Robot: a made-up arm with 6 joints.
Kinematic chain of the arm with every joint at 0, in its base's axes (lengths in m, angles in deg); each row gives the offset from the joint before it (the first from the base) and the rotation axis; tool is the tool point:
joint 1: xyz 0 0 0.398 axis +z
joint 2: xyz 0 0 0 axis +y
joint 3: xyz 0 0 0.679 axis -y
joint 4: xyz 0 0 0 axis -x
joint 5: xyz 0.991 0 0 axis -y
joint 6: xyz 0 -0.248 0 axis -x
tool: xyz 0 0 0
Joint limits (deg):
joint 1: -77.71..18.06
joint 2: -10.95..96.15
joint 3: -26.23..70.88
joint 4: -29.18..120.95
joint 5: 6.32..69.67
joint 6: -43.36..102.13
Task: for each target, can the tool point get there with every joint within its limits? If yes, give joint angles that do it. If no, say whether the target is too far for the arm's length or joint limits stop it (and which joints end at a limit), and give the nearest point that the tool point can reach.
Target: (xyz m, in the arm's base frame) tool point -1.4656 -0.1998 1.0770
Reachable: no: joint limits stop it (at a limit: joint 1, joint 2) | nearest point -0.1214 -0.6078 1.7691 | short by 1.566 m
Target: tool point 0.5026 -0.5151 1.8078
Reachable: yes | joints -49.32 0.50 32.41 100.55 24.19 6.60
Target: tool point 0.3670 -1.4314 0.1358
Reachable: yes | joints -65.96 66.38 34.02 -1.05 61.18 10.42
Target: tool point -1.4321 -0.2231 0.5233
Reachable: no: joint limits stop it (at a limit: joint 1, joint 2, joint 3) | nearest point -0.0571 -0.8365 0.7238 | short by 1.519 m
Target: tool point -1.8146 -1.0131 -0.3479
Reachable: no: too far | nearest point -0.1138 -0.6426 -0.3479 | short by 1.741 m
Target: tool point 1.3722 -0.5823 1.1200
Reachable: yes | joints -15.15 49.41 57.52 34.88 29.79 33.43
